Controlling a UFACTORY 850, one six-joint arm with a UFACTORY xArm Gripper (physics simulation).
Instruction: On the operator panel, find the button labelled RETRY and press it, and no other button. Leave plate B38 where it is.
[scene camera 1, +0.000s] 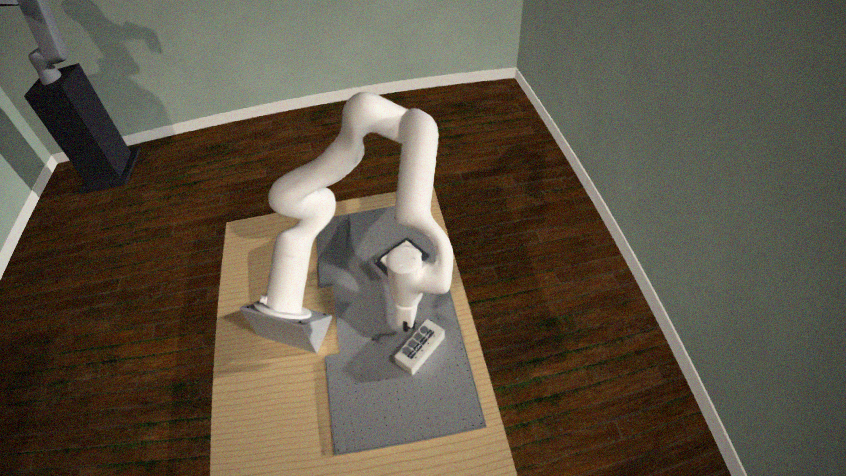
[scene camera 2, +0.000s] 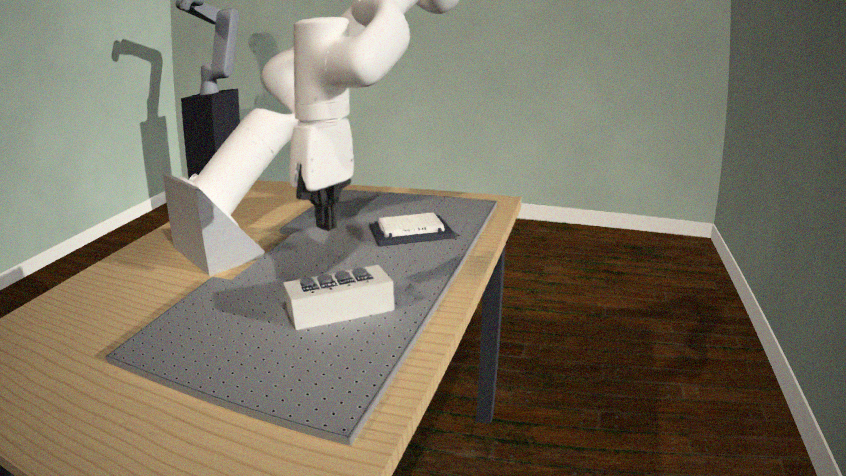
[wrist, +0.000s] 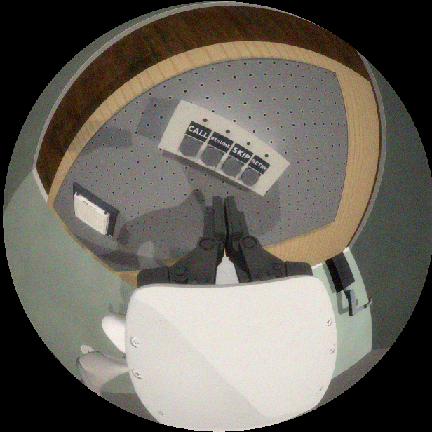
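Observation:
The white operator panel (scene camera 1: 412, 365) (scene camera 2: 343, 307) (wrist: 238, 136) lies on the pegboard with a row of round grey buttons. In the wrist view their labels read CALL, RESUME, SKIP and RETRY, left to right. The RETRY button (scene camera 1: 407, 350) (scene camera 2: 308, 281) (wrist: 250, 176) is at the row's right end there, and at the left end in scene camera 2. My gripper (scene camera 1: 408, 326) (scene camera 2: 325, 227) (wrist: 221, 209) is shut and empty, pointing down, above board level on the panel's button side. White plate B38 (scene camera 2: 411, 224) (wrist: 91, 215) lies in its dark holder (scene camera 2: 448, 229) (wrist: 114, 215).
The grey pegboard (scene camera 1: 408, 414) (scene camera 2: 254, 367) (wrist: 310, 110) lies on the wooden table (scene camera 1: 266, 414) (scene camera 2: 70, 378). The robot's grey wedge base (scene camera 1: 283, 331) (scene camera 2: 201, 230) stands beside the board. In scene camera 1 my arm hides much of the plate. A second arm on a dark pedestal (scene camera 1: 82, 130) (scene camera 2: 210, 130) stands away from the table.

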